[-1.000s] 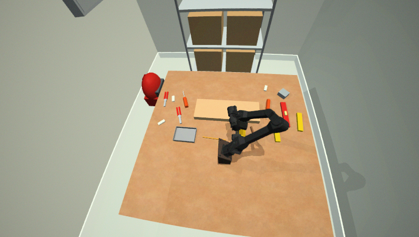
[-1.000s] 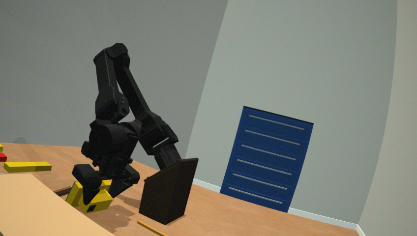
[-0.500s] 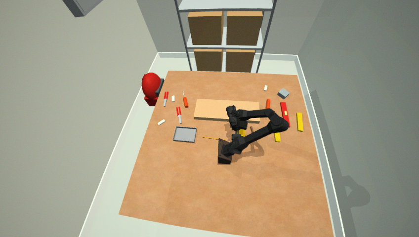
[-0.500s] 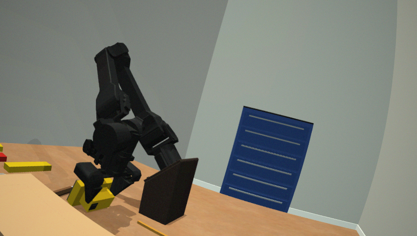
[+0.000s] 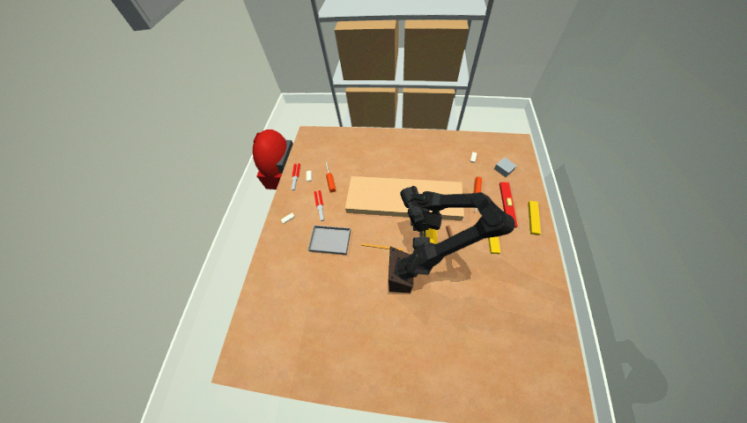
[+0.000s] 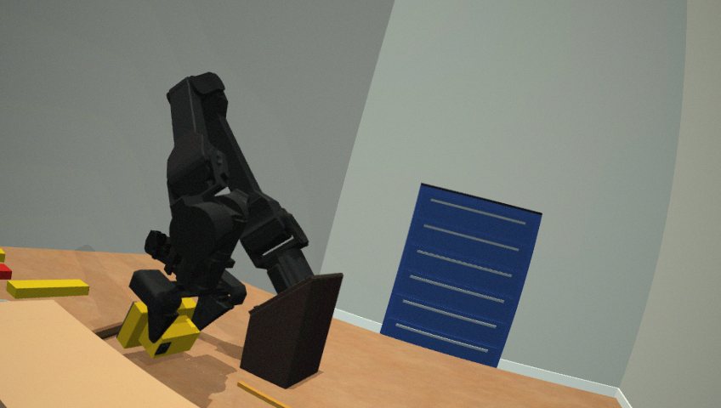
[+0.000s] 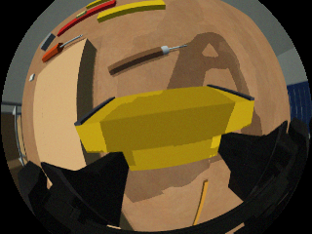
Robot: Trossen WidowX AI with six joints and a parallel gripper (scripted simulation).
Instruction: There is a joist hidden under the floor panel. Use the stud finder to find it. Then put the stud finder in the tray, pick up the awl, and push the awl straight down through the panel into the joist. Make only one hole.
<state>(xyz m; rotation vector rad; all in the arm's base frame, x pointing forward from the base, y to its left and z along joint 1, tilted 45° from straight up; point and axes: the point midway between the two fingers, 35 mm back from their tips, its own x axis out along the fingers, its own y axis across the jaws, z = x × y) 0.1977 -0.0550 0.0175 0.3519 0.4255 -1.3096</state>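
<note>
Right now my gripper tip is 1 cm short of the awl, 12 cm to the left of it and 4 cm above it. Round my gripper tip: red level 25 cm ahead, 34 cm to the right, 3 cm below; yellow stud finder 1 cm ahead; grey tray 9 cm behind, 39 cm to the left, 3 cm below.
</note>
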